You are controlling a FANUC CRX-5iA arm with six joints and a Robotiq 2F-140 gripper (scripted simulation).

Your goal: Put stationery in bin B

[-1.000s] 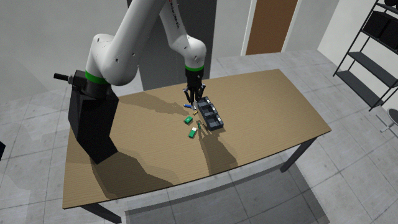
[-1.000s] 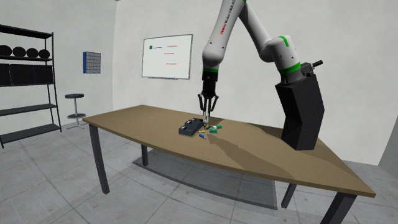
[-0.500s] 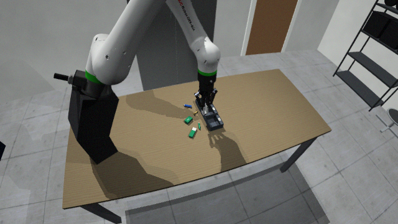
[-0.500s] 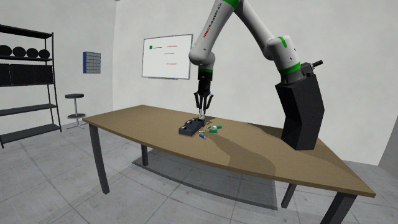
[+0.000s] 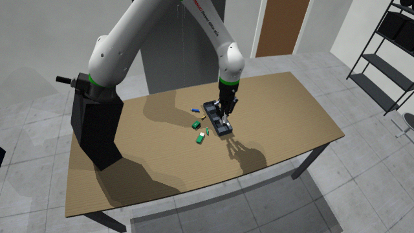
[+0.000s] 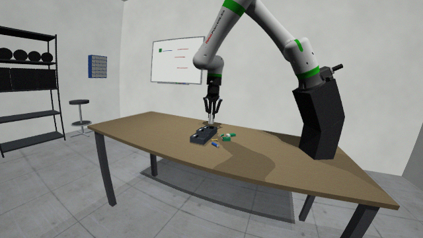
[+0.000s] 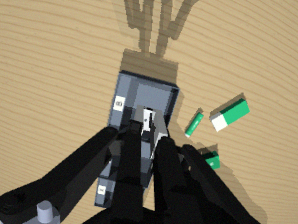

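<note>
My hand is 9 cm to the right of the bin row and 8 cm above it. Also, from my hand: green stick: 8 cm behind, 1 cm to the left, 10 cm below; green-and-white block: 13 cm behind, 2 cm to the right, 10 cm below; white piece: 3 cm below.
</note>
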